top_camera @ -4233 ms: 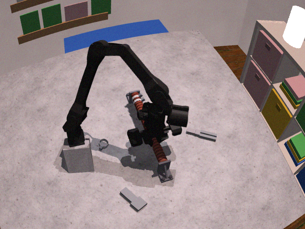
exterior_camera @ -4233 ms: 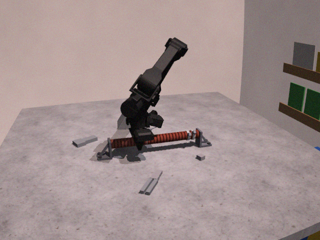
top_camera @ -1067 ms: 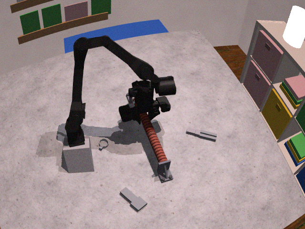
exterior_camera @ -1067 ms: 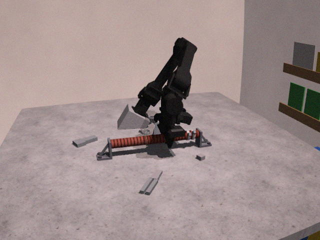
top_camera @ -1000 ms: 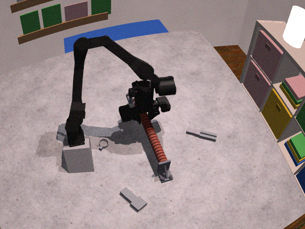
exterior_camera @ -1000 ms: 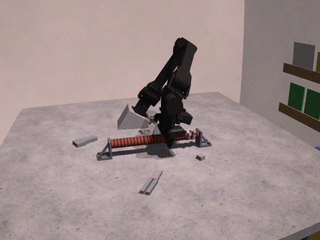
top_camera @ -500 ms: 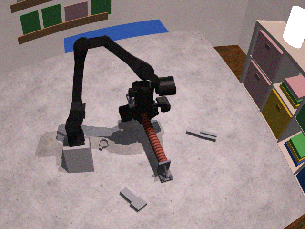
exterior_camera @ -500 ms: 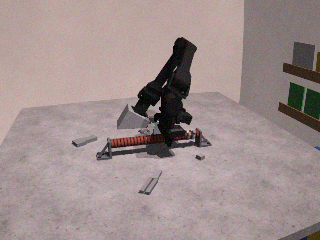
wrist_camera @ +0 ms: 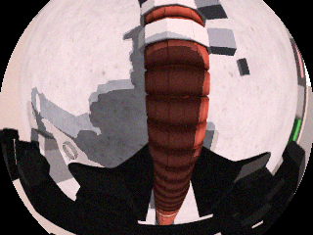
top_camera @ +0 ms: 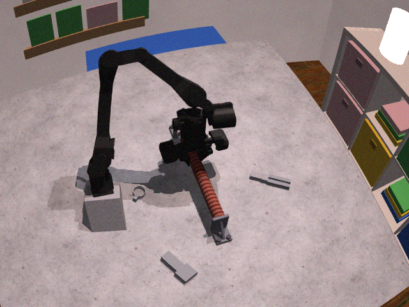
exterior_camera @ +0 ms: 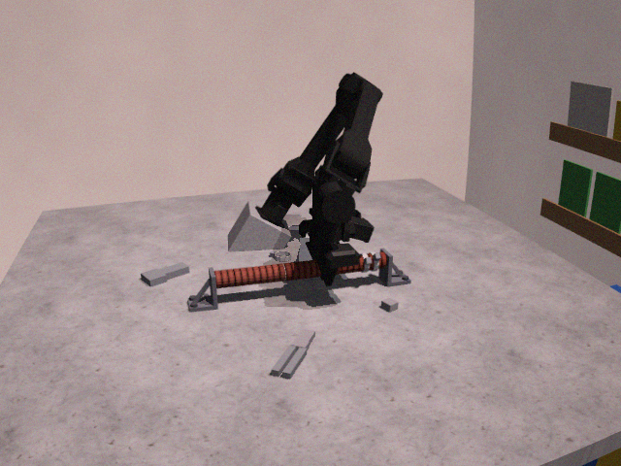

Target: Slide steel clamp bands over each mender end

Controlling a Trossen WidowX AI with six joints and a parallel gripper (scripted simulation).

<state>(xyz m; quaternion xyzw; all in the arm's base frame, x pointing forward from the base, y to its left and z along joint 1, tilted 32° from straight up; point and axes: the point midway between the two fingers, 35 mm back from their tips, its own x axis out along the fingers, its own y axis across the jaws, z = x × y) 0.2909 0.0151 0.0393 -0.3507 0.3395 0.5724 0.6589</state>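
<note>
The small grey block is 11 cm ahead of my hand, 8 cm to the left of it and 4 cm below it.
</note>
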